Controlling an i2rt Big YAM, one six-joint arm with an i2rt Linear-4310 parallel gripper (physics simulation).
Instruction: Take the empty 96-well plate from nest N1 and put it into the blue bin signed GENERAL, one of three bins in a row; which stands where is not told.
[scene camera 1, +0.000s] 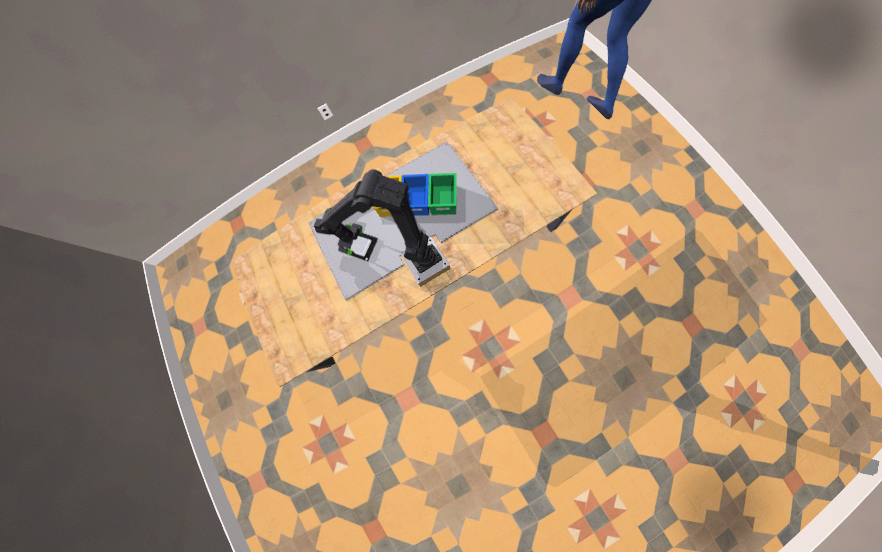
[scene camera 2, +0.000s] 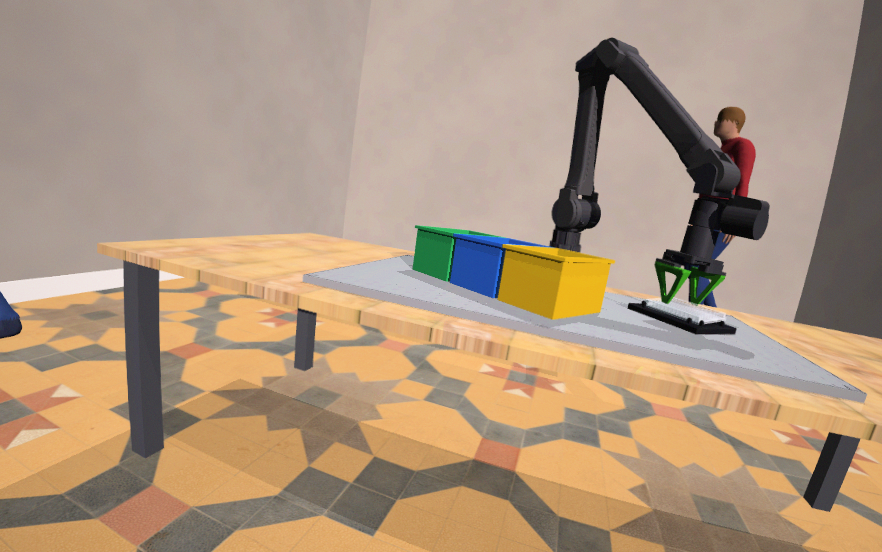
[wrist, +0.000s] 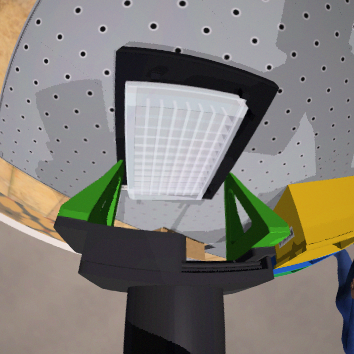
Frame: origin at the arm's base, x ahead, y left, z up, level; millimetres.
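Seen in the pictures: gripper, fingertip midpoint: (scene camera 1: 357, 243) (scene camera 2: 679, 304) (wrist: 176, 170); arm's base, origin of the base link: (scene camera 1: 426, 259).
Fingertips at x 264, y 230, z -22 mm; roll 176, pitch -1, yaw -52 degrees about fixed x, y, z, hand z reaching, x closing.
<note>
Pixels of each thing's middle, then the offset from my fingertips to it. Level surfaces: height alone.
- clear-white 96-well plate, body centre: (wrist: 174, 156) (scene camera 2: 683, 309) (scene camera 1: 356, 244) dx +5, dy +8, dz -8 mm
- black nest, body centre: (wrist: 180, 147) (scene camera 2: 680, 315) (scene camera 1: 357, 244) dx +9, dy +3, dz -21 mm
- grey perforated board, its level: dz -32 mm
The clear-white 96-well plate (scene camera 1: 361, 245) (scene camera 2: 682, 311) (wrist: 175, 135) lies flat in the black nest (scene camera 2: 699, 328) (wrist: 135, 65). No nest label is readable. My gripper (scene camera 1: 351, 238) (scene camera 2: 682, 302) (wrist: 176, 170) is open and empty, pointing down, its green fingertips just above the plate's height. In the wrist view the fingers stand apart on either side of the plate's near end, with a gap between plate and fingers. The blue bin (scene camera 1: 417, 192) (scene camera 2: 476, 263) (wrist: 305, 264) stands between the green and yellow bins; its sign is not readable, and a sliver of it shows in the wrist view.
The green bin (scene camera 1: 442, 190) (scene camera 2: 434, 252) and yellow bin (scene camera 2: 533, 279) (wrist: 320, 212) flank the blue one on a grey perforated board (scene camera 1: 474, 195) (scene camera 2: 377, 279) (wrist: 75, 30). The yellow bin is nearest the nest. A person in blue (scene camera 1: 624, 52) and one in red (scene camera 2: 742, 152) stand beyond the table.
</note>
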